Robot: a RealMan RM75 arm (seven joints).
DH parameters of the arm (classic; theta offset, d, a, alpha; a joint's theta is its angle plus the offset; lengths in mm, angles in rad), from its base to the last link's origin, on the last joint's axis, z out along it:
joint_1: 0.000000 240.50 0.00 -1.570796
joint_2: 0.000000 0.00 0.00 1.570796
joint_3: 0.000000 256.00 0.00 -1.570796
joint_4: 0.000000 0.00 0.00 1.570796
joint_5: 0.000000 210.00 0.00 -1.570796
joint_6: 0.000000 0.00 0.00 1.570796
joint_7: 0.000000 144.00 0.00 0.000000
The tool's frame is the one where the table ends.
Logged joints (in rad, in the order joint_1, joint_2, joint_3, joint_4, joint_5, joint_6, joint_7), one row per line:
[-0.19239 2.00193 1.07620 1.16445 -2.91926 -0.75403 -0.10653]
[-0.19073 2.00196 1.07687 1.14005 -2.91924 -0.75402 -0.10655]
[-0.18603 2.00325 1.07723 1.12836 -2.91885 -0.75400 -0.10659]
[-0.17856 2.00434 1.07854 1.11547 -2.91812 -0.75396 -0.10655]
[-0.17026 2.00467 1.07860 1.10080 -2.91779 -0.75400 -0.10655]
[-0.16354 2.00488 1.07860 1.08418 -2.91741 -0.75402 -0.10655]
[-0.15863 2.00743 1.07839 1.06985 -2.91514 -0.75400 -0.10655]
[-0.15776 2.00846 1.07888 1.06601 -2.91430 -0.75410 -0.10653]
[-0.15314 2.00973 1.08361 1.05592 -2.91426 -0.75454 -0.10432]
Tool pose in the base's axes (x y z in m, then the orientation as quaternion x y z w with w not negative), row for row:
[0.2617 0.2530 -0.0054 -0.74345 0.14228 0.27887 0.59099]
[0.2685 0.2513 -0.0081 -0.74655 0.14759 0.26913 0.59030]
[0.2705 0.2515 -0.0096 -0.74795 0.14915 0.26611 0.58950]
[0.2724 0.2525 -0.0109 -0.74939 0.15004 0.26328 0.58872]
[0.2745 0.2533 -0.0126 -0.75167 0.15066 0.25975 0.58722]
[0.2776 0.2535 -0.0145 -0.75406 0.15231 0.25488 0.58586]
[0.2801 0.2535 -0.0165 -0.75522 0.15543 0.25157 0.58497]
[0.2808 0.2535 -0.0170 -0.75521 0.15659 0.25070 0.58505]
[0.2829 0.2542 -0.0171 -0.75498 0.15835 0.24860 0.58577]
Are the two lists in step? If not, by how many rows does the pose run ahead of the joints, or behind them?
They are in step.
